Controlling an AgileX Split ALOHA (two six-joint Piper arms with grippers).
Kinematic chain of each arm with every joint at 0, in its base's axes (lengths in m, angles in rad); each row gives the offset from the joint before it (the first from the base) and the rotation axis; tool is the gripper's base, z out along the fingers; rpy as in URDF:
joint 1: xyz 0 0 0.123 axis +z
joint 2: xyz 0 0 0 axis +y
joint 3: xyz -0.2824 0 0.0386 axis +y
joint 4: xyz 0.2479 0 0.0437 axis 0.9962 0 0.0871
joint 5: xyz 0 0 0 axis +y
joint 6: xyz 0.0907 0 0.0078 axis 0.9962 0 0.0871
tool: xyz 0 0 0 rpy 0 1.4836 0
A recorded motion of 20 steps. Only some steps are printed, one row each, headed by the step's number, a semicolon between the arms.
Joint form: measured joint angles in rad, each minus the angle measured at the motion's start. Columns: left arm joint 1, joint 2, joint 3, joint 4, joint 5, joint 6; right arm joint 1, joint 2, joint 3, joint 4, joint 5, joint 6.
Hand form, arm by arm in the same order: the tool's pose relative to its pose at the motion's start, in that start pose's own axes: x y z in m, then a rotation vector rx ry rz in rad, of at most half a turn. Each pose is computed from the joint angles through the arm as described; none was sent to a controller.
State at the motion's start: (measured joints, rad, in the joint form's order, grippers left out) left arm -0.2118 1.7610 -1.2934 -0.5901 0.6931 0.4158; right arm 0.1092 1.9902 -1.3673 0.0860 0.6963 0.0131
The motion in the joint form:
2: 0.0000 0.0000 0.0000 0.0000 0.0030 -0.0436; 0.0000 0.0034 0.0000 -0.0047 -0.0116 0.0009
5: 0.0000 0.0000 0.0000 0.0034 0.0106 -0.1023; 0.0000 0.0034 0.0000 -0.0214 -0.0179 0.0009
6: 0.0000 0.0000 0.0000 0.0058 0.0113 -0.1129; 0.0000 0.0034 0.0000 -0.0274 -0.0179 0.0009
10: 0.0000 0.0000 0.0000 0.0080 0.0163 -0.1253; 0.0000 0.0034 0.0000 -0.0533 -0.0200 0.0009
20: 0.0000 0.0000 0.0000 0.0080 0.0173 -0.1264; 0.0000 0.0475 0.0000 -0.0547 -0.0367 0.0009
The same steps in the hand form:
2: 0.0002 -0.0001 0.0000 0.0012 0.0028 -0.0436; -0.0008 -0.0004 0.0014 0.0031 -0.0083 -0.0025
5: 0.0010 -0.0002 0.0000 0.0017 0.0107 -0.0997; -0.0013 -0.0013 0.0013 0.0136 -0.0147 -0.0155
6: 0.0011 -0.0001 0.0000 0.0005 0.0119 -0.1085; -0.0014 -0.0016 0.0013 0.0174 -0.0147 -0.0201
10: 0.0015 -0.0002 0.0000 0.0008 0.0171 -0.1192; -0.0016 -0.0031 0.0013 0.0337 -0.0171 -0.0402
20: 0.0016 -0.0002 0.0000 0.0011 0.0180 -0.1203; 0.0013 -0.0044 0.0189 0.0366 0.0102 -0.0399

